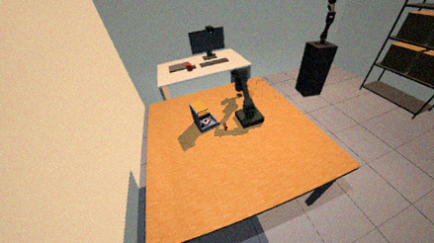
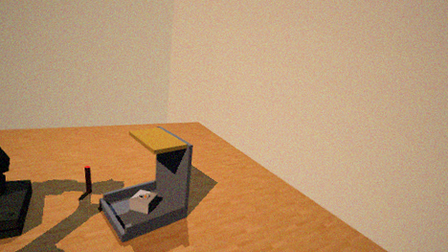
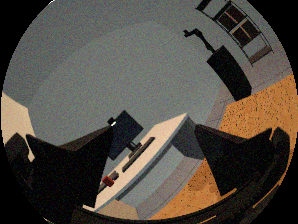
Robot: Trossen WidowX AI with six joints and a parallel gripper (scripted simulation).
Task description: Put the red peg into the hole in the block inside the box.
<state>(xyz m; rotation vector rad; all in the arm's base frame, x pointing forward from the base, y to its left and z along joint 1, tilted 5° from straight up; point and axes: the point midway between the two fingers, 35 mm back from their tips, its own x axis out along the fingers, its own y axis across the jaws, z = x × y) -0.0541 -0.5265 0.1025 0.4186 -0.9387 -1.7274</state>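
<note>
Now: the red peg 620 mm to the left of my gripper tip, 270 mm ahead of it and 140 mm below it. From my gripper tip the other things lie so: back wall (530 mm to the left, 490 mm ahead, 80 mm below); yellow roof (510 mm to the left, 450 mm ahead, 10 mm above).
</note>
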